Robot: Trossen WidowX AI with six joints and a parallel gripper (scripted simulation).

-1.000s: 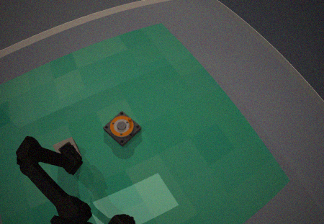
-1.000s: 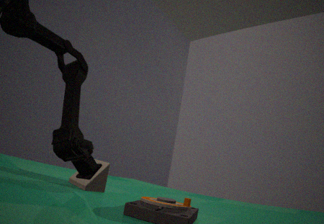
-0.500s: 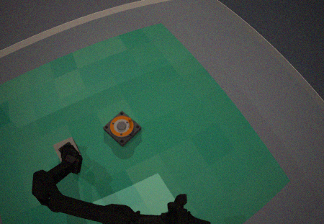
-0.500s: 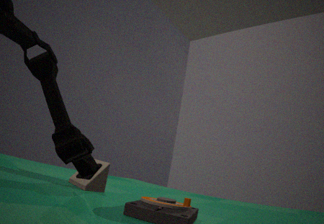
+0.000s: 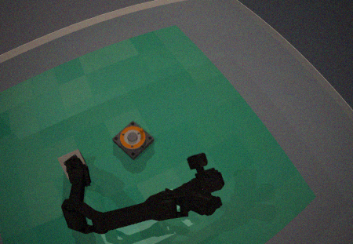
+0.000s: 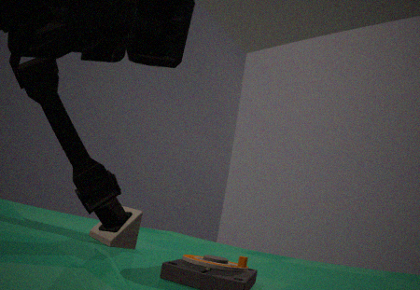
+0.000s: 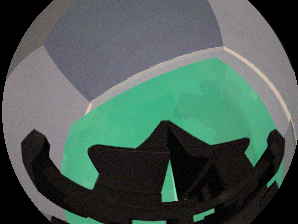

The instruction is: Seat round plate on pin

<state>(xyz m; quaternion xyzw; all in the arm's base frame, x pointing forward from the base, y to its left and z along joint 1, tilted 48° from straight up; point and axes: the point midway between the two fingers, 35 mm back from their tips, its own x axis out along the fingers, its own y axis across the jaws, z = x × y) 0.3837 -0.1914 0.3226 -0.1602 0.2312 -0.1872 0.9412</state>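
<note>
Right now the base is 350 mm to the left of my gripper tip, 140 mm below it and 120 mm behind it.
</note>
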